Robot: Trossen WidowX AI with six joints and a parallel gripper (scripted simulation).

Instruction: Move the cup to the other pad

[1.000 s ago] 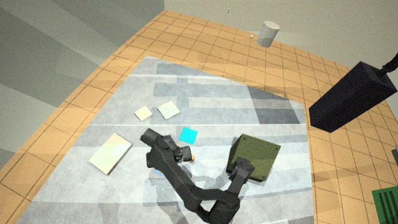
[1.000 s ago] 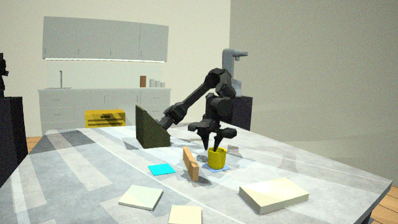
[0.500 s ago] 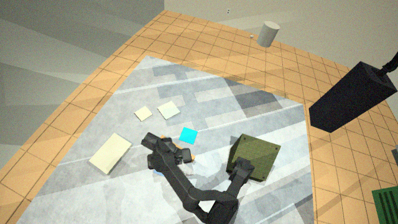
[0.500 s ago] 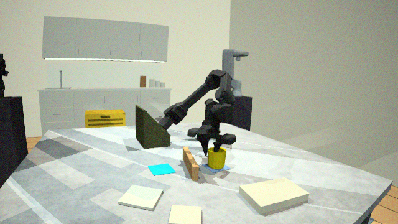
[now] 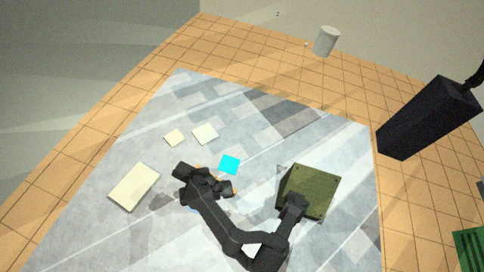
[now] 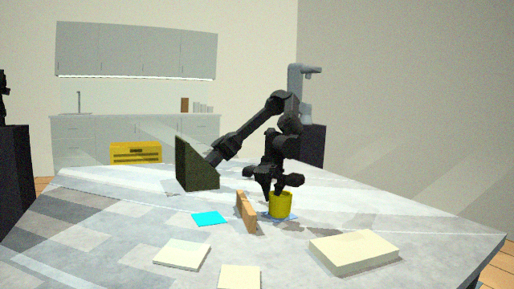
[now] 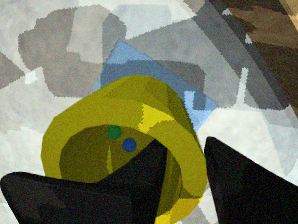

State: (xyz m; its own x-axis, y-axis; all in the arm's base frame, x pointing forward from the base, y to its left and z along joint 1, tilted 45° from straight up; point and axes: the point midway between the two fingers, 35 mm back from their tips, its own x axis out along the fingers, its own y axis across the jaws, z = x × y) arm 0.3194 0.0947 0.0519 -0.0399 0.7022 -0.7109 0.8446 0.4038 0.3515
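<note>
The light blue pad lies 40 mm below my gripper tip, 30 mm ahead of it and 20 mm to the left of it. Round my gripper tip: wooden bar: 90 mm to the right, 20 mm below; then cyan pad: 190 mm to the right, 40 mm below, 20 mm behind; then yellow cup: 20 mm to the left, 20 mm ahead.
</note>
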